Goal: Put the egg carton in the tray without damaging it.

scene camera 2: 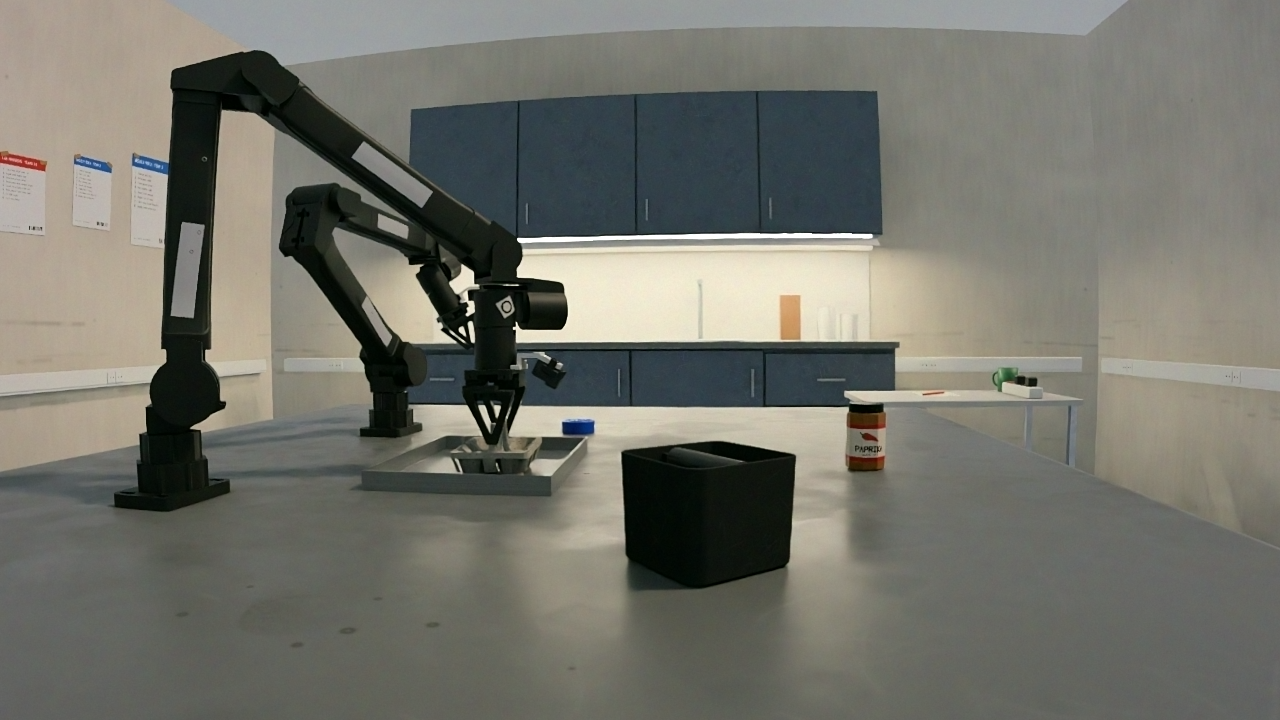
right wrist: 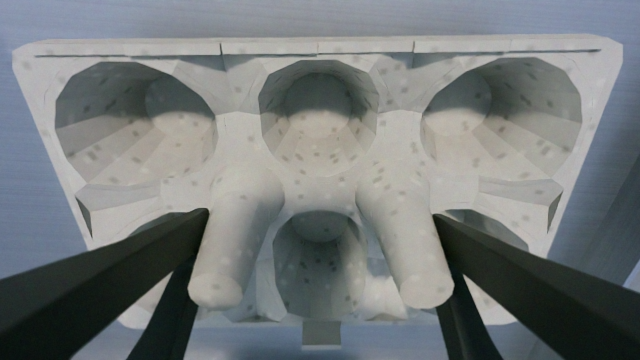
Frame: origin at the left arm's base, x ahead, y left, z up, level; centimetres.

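Seen in the pictures: right gripper, fingertip midpoint: [scene camera 2: 497, 441] [right wrist: 319, 228]; left arm's base, origin of the base link: [scene camera 2: 391, 433]; right arm's base, origin of the base link: [scene camera 2: 174, 498].
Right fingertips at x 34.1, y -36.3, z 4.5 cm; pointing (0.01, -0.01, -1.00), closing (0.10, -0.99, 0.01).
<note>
Offsets run from my right fingertips to a thing's top centre. "spot": to the spot under its first point.
The grey egg carton {dx +0.2, dy +0.0, dz +2.8 cm} [scene camera 2: 487, 462] [right wrist: 320, 195] is upright and level, within the walls of the shallow grey tray {dx -2.4, dy +3.1, dz -2.0 cm} [scene camera 2: 456, 481] [right wrist: 150, 17]. The tray's front wall hides its underside, so I cannot tell whether it touches the tray floor. My right gripper [scene camera 2: 493, 439] [right wrist: 319, 228] points straight down, shut on the carton, with one finger against the outer side of each of its two middle posts. The carton's cups are empty and I see no damage. My left gripper [scene camera 2: 463, 336] is open and empty, raised behind the right arm, which partly hides it.
A black open bin {dx +29.8, dy -35.6, dz +4.8 cm} [scene camera 2: 707, 519] with a dark cylinder {spot: dx +29.4, dy -36.1, dz +4.5 cm} [scene camera 2: 702, 457] inside stands right of the tray, nearer the camera. A blue round object {dx +2.1, dy +43.6, dz -2.0 cm} [scene camera 2: 578, 427] lies just behind the tray. A paprika jar {dx +50.9, dy +8.0, dz +4.8 cm} [scene camera 2: 865, 438] stands farther right.
</note>
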